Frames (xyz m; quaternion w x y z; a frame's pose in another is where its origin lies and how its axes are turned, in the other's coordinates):
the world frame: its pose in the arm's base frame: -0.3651 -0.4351 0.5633 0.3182 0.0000 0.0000 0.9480
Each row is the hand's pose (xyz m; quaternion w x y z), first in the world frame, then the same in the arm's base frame.
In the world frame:
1: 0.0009 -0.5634 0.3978 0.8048 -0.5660 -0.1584 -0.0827
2: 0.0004 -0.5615 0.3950 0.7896 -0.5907 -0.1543 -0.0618
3: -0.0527 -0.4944 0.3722 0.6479 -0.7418 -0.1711 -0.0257
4: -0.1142 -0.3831 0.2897 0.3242 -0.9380 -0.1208 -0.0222
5: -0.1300 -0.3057 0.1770 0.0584 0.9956 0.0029 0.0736
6: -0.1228 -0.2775 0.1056 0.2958 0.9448 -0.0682 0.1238
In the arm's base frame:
1: -0.0259 0.0147 0.9611 0.3345 -0.0299 -0.5870 0.7367
2: -0.0266 0.0129 0.9583 0.3098 -0.0417 -0.6091 0.7289
3: -0.0248 -0.0726 0.9355 0.2305 -0.0738 -0.7577 0.6061
4: -0.0429 -0.1985 0.8530 0.1242 -0.1840 -0.9277 0.3003
5: -0.0770 -0.2697 0.7403 0.0512 -0.3140 -0.9447 -0.0788
6: -0.0997 -0.2879 0.6689 0.0232 -0.3653 -0.8739 -0.3198

